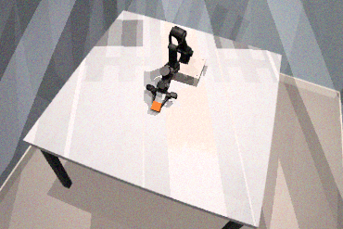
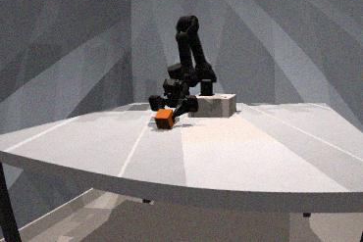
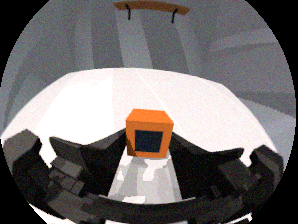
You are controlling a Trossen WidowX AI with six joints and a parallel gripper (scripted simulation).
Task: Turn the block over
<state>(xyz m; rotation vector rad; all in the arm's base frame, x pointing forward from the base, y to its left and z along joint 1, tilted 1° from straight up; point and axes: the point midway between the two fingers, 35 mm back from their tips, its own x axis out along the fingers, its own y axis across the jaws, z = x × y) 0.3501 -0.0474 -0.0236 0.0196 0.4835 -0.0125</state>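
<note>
Right now the orange block is 10 mm behind my gripper tip.
</note>
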